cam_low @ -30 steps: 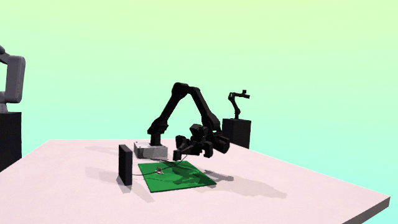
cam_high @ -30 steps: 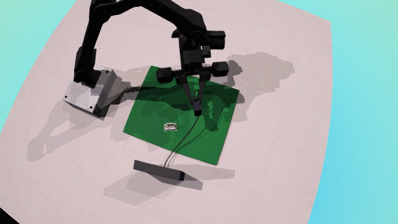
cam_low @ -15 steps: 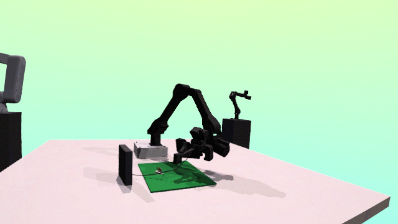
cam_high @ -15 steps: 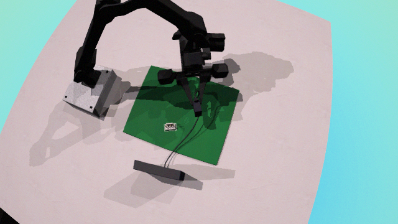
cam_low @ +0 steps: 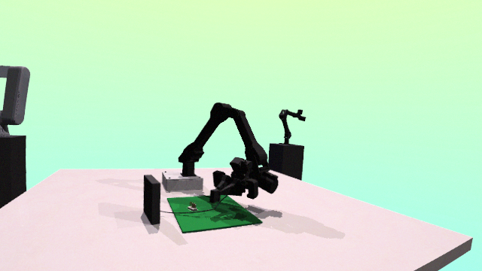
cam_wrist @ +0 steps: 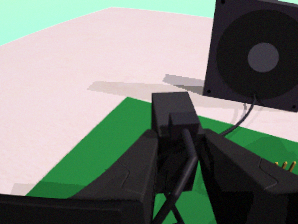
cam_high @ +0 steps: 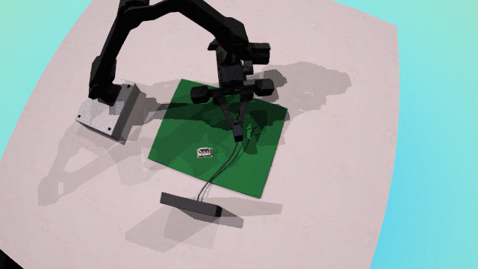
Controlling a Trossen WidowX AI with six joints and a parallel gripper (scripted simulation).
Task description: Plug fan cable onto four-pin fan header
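My gripper tip is now 90 mm above the green board, 50 mm past it and 10 mm to the left of it. Round my gripper tip: black fan 190 mm to the right, 40 mm behind, 20 mm below; four-pin fan header 80 mm below, 60 mm to the right, 60 mm behind; black plug 10 mm to the right, 10 mm below.
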